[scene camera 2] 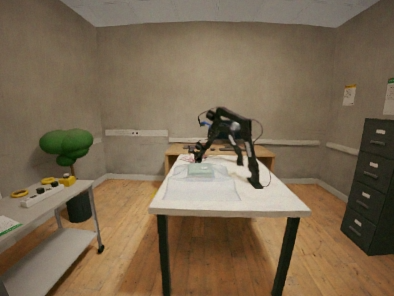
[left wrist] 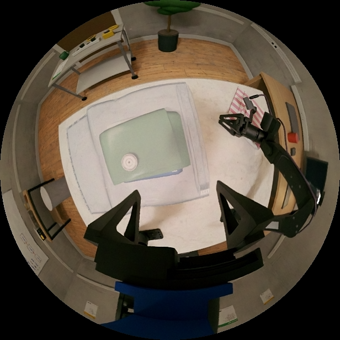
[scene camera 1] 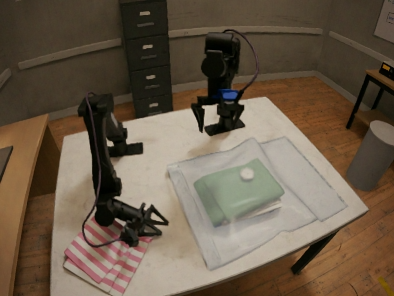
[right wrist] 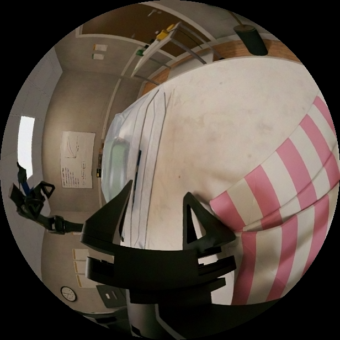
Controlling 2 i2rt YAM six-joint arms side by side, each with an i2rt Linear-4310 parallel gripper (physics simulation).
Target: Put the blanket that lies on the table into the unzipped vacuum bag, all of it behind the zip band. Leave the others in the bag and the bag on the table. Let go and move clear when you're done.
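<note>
A folded pink-and-white striped blanket (scene camera 1: 100, 255) (left wrist: 237, 102) (right wrist: 290, 240) lies on the table at the lower left of scene camera 1, outside the clear vacuum bag (scene camera 1: 200, 247) (scene camera 2: 200, 190) (left wrist: 175, 95) (right wrist: 150, 150). The bag lies flat, its zip band facing the striped blanket. A green folded blanket (scene camera 1: 240, 197) (scene camera 2: 201, 170) (left wrist: 145, 140) is inside it. My right gripper (scene camera 1: 164, 227) (right wrist: 159, 189) is partly open and empty, low between striped blanket and bag, its body over the blanket's edge. My left gripper (scene camera 1: 219, 125) (left wrist: 176, 189) is wide open and empty, raised beyond the bag.
A round white valve (scene camera 1: 247, 174) (left wrist: 129, 161) sits on the bag above the green blanket. A wooden desk (scene camera 1: 25, 145) stands beside the table at the left. A grey bin (scene camera 1: 375, 155) stands off the table's right side. A cart (scene camera 2: 50, 200) stands left of the table in scene camera 2.
</note>
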